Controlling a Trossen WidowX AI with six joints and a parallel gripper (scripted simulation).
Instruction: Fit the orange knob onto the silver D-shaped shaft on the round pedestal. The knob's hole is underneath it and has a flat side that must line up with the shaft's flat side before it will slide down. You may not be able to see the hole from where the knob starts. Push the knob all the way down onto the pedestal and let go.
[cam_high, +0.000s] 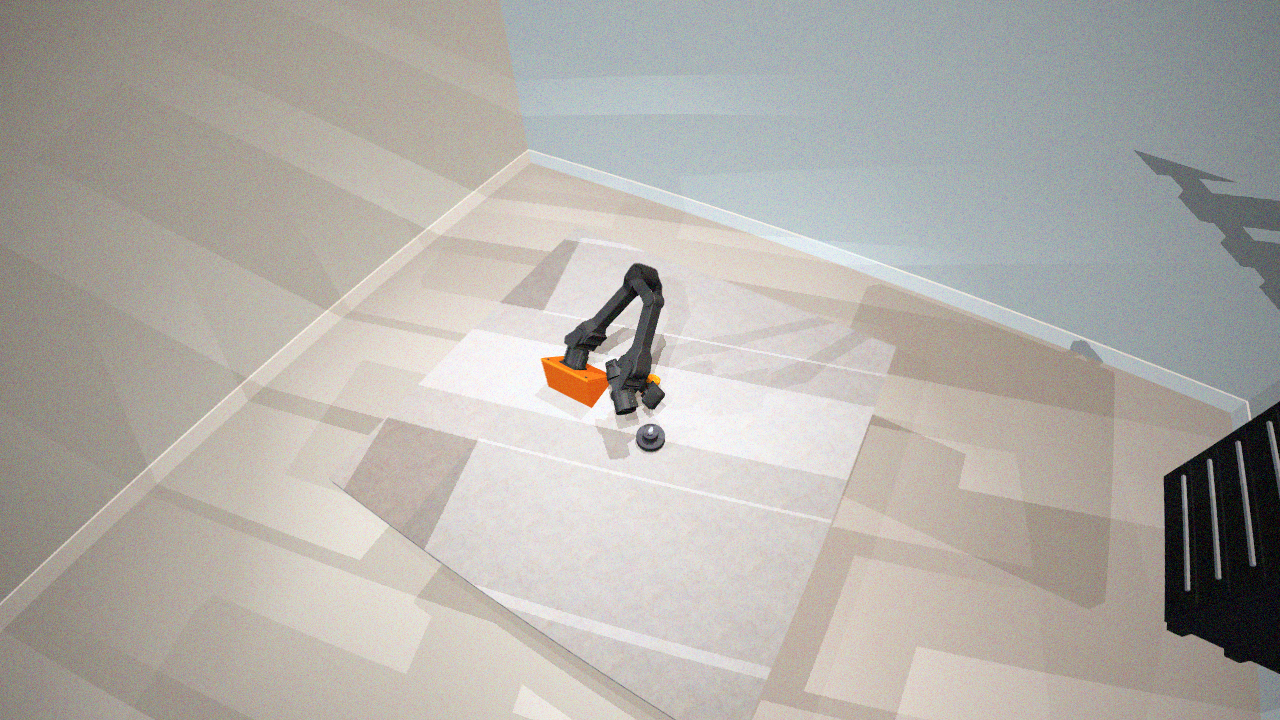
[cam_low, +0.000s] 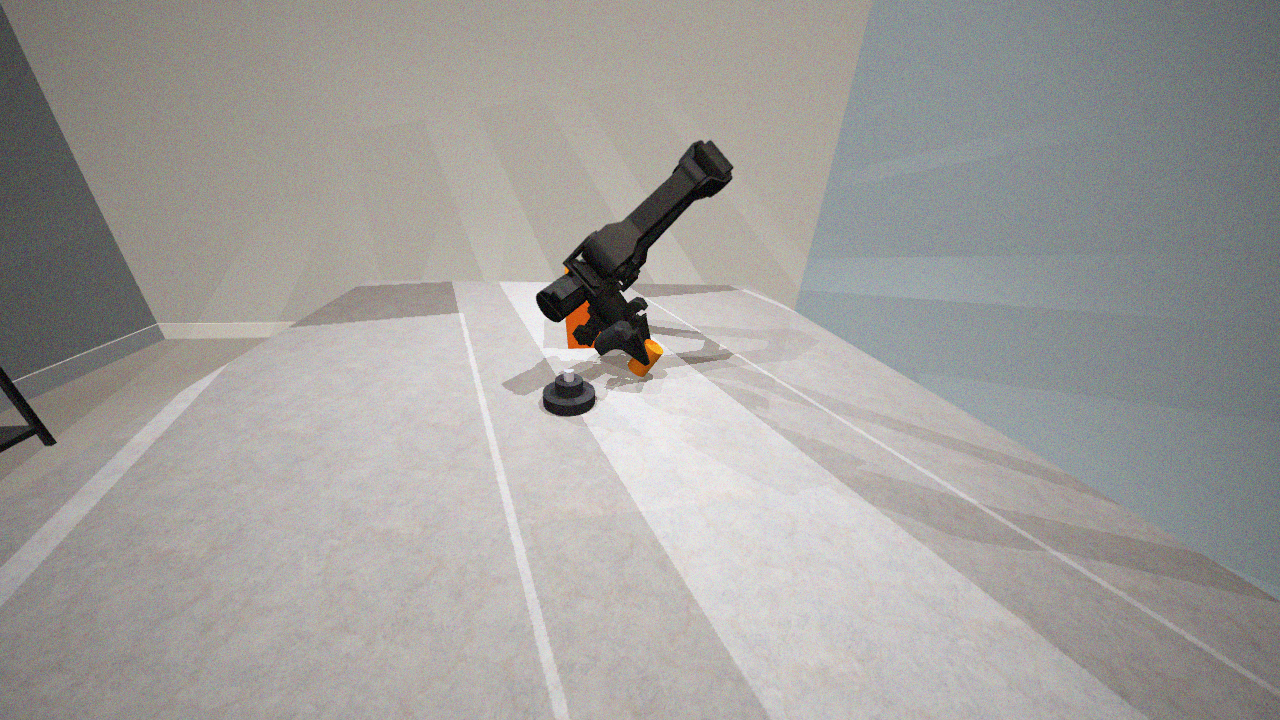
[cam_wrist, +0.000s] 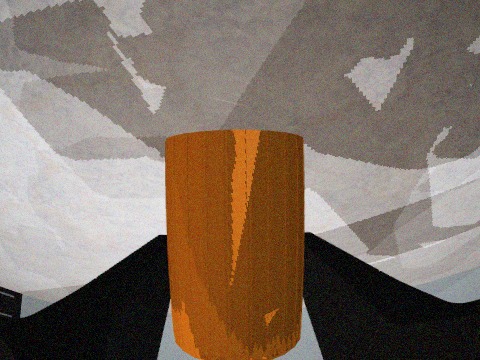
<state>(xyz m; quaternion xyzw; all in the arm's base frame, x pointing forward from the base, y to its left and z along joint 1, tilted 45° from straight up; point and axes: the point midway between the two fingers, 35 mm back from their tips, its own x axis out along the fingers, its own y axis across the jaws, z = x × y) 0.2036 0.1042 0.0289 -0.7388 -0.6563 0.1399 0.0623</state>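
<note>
The round dark pedestal lies 100 mm ahead of my gripper tip and 140 mm to the right of it. Also, from my gripper tip: orange knob 10 mm above.
</note>
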